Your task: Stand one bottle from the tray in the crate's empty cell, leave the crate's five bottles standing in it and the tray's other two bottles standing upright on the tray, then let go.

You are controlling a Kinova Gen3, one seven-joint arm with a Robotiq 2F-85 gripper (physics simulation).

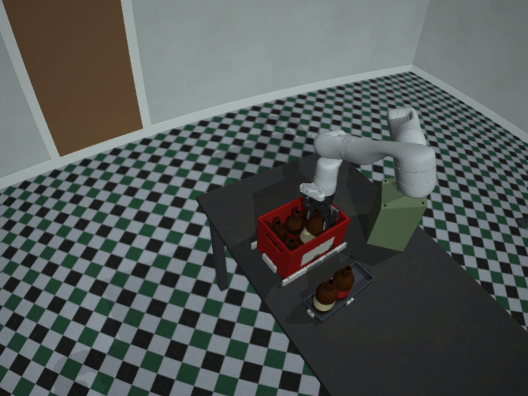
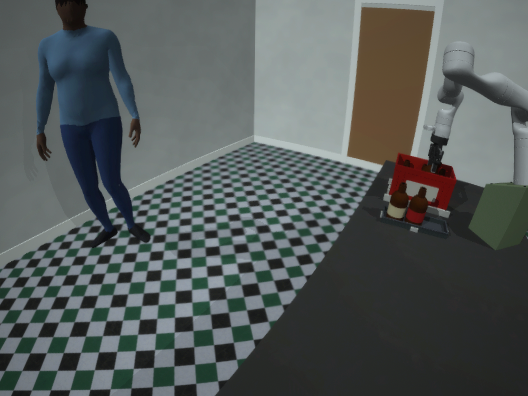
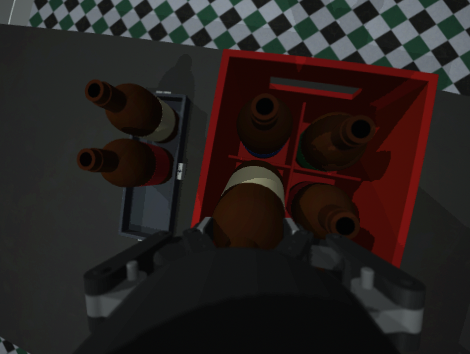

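Where they show: gripper, fingertip midpoint: (image 1: 317, 223) (image 2: 430, 169) (image 3: 247, 227); arm's base at its link origin: (image 2: 525, 184).
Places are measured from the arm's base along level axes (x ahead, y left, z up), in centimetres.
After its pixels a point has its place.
The red crate (image 1: 270, 252) {x 52.7, y -16.9, z -18.1 cm} (image 2: 446, 191) {x 28.4, y -6.1, z -13.4 cm} (image 3: 424, 145) {x 46.4, y -25.0, z -7.3 cm} stands on the table. My gripper (image 1: 317, 220) {x 36.9, y -11.6, z -7.5 cm} (image 2: 434, 167) {x 36.9, y -11.6, z -7.5 cm} (image 3: 247, 227) {x 36.9, y -11.6, z -7.5 cm} is shut on a brown bottle with a cream label. This held bottle (image 1: 313, 226) {x 39.5, y -10.8, z -6.6 cm} (image 3: 248, 212) {x 38.7, y -11.5, z -5.8 cm} looks upright, partly inside the crate at the middle cell on the tray side; its base is hidden. Around it, crate bottles (image 3: 265, 125) {x 47.0, y -11.7, z -9.8 cm} (image 3: 330, 142) {x 46.6, y -19.0, z -12.1 cm} (image 3: 322, 205) {x 39.6, y -19.2, z -12.1 cm} stand in their cells; others are partly hidden. On the dark tray (image 1: 363, 278) {x 28.8, y 10.0, z -24.3 cm} (image 2: 438, 228) {x 29.5, y 7.5, z -24.3 cm} (image 3: 150, 212) {x 31.3, y 8.3, z -24.3 cm}, a cream-labelled bottle (image 1: 325, 296) {x 51.2, y 9.7, z -13.5 cm} (image 2: 397, 205) {x 49.1, y 12.0, z -16.7 cm} (image 3: 134, 110) {x 47.9, y 5.9, z -13.0 cm} and a red-labelled bottle (image 1: 344, 282) {x 42.7, y 9.8, z -13.2 cm} (image 2: 417, 209) {x 41.1, y 11.8, z -16.4 cm} (image 3: 131, 162) {x 40.9, y 5.4, z -13.2 cm} stand upright.
White strips (image 1: 300, 271) {x 47.2, y -5.9, z -21.9 cm} lie along the crate's base. A green block (image 1: 397, 220) {x 10.3, y 5.4, z -7.9 cm} (image 2: 500, 215) {x 8.1, y 8.2, z -11.7 cm} stands on the table (image 1: 425, 320) {x 22.9, y 37.8, z -24.8 cm} (image 2: 400, 310) {x 42.0, y 55.8, z -24.8 cm} near the arm. A person (image 2: 90, 80) in blue stands on the floor away from the table.
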